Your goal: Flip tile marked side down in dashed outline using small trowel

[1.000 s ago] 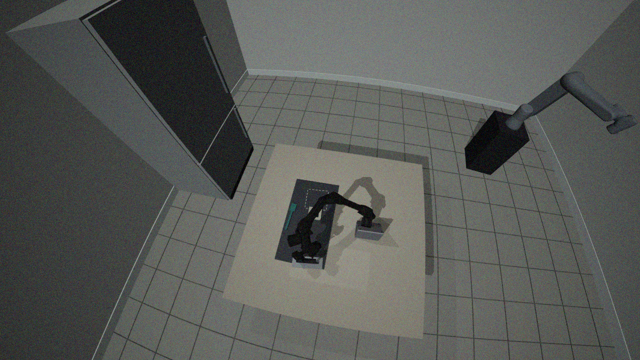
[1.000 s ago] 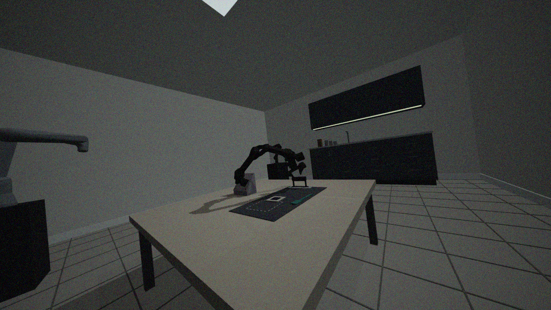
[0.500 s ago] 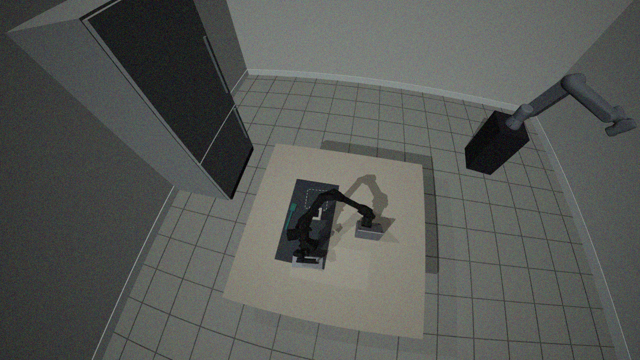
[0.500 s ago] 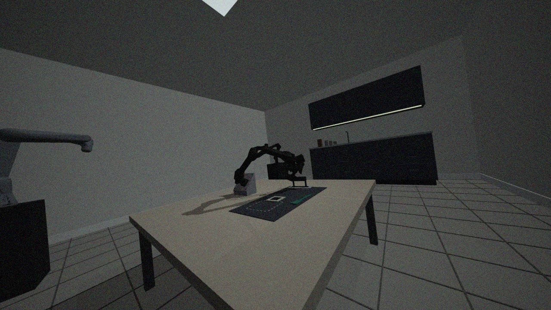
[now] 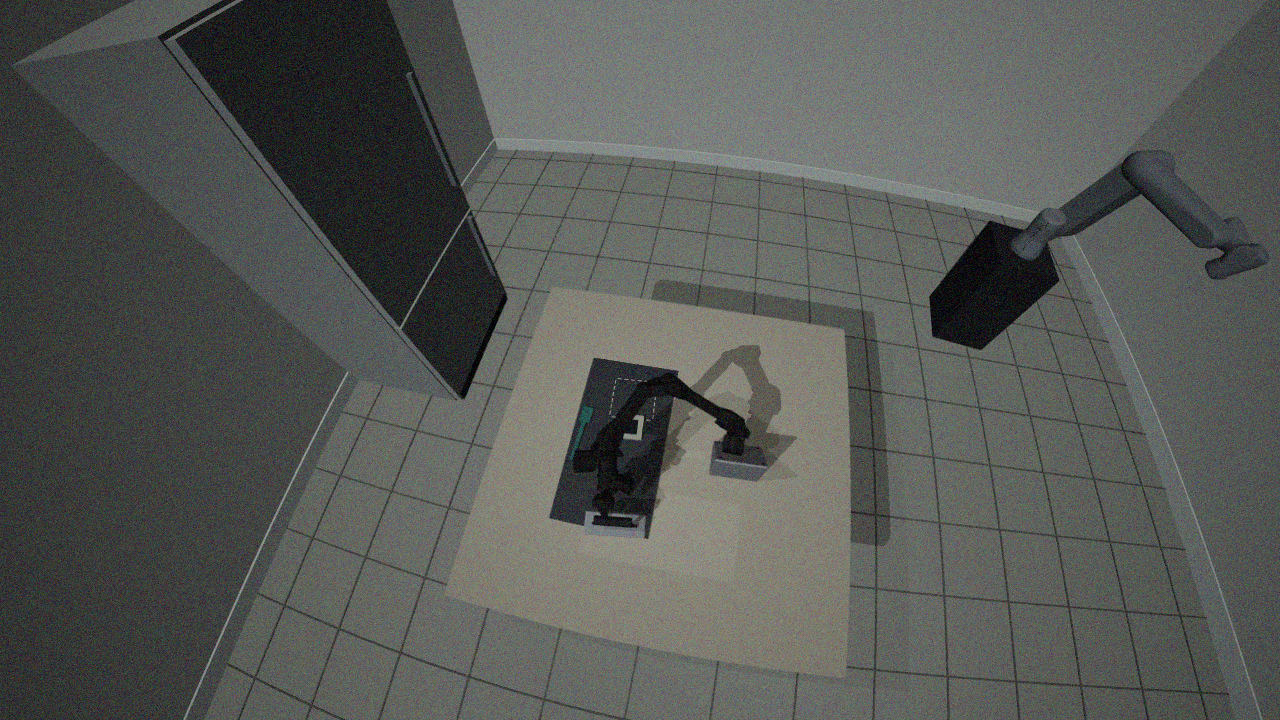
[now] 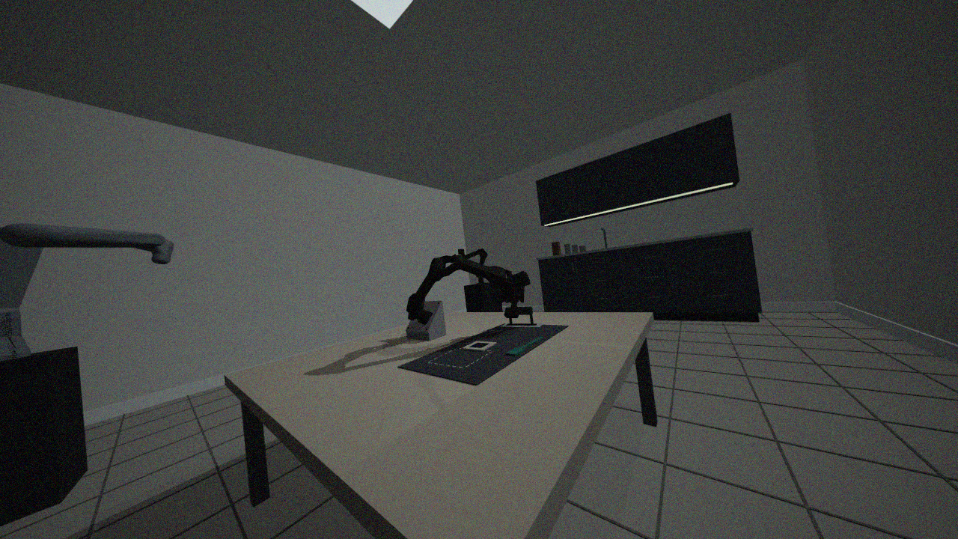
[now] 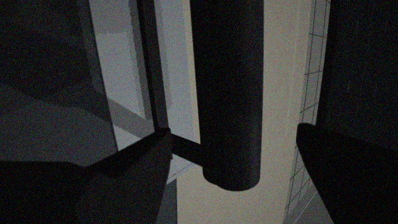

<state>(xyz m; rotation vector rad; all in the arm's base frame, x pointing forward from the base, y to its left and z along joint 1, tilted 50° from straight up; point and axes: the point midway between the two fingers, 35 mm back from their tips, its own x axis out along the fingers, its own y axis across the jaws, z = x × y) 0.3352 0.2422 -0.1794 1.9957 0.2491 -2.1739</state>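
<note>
Now: the dark mat 60 mm ahead of my gripper tip, 270 mm to the right of it and 110 mm below it. Also, from my gripper tip: tile 40 mm ahead, 340 mm to the right, 80 mm below; teal trowel 200 mm ahead, 280 mm to the right, 80 mm below.
</note>
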